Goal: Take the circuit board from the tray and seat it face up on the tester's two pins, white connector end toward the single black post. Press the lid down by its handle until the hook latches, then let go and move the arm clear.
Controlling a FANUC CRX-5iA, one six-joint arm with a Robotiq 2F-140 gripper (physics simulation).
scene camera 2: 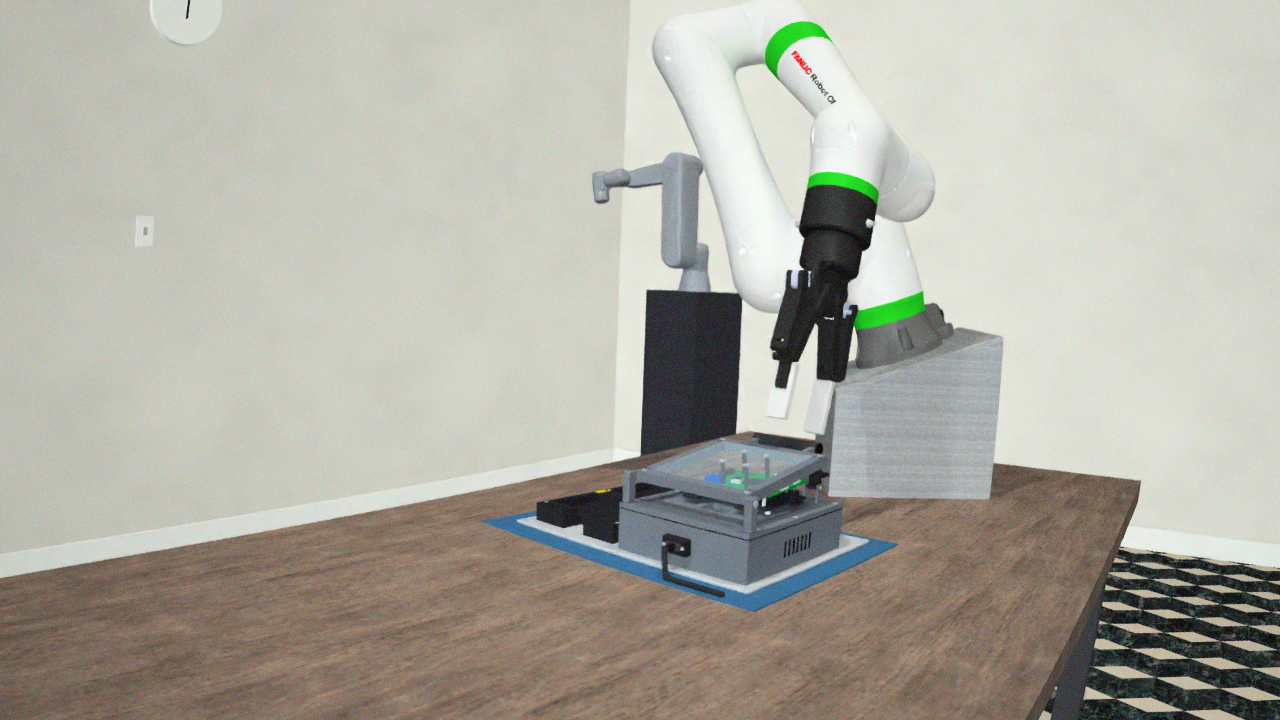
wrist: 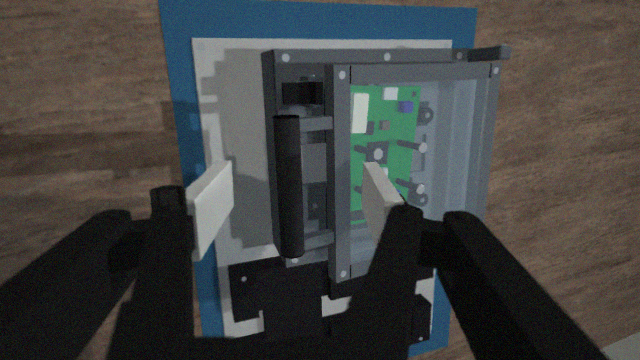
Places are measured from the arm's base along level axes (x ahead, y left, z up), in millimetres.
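Pixels of known places: gripper, between the fingertips: (scene camera 2: 795,425) (wrist: 297,184); arm's base, origin of its link: (scene camera 2: 900,355).
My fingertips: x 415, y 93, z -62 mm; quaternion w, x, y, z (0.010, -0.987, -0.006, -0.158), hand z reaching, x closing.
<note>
Ahead of a thing's pixels: the offset from my fingertips to its middle. "spot": to the spot under its first point. Level surfaces: height alone.
The green circuit board (scene camera 2: 787,488) (wrist: 395,125) lies in the grey tester {spot: dx +190, dy +37, dz -102 mm} (scene camera 2: 707,546), under the clear lid. Its face with the white connector {spot: dx +59, dy +37, dz -45 mm} (wrist: 360,112) is up. The pins and the single black post under it cannot be made out. The lid (scene camera 2: 698,482) (wrist: 341,200) stands low over the tester, with a gap under its frame in the scene view. Its black handle {dx +1, dy -9, dz -24 mm} (wrist: 289,185) is at the left in the wrist view. The hook's state cannot be told. My gripper (scene camera 2: 798,410) (wrist: 297,184) is partly open and empty above the handle side, its white fingertips apart on either side of the handle in the wrist view.
Black blocks (scene camera 2: 559,511) (wrist: 290,290) stand beside the tester on a white plate over a blue mat {dz -137 mm} (scene camera 2: 760,600) (wrist: 315,20). A black cable {spot: dx +226, dy +53, dz -134 mm} (scene camera 2: 693,586) runs from the tester's side. The arm's grey pedestal (scene camera 2: 913,438) stands behind. A tray cannot be clearly identified.
</note>
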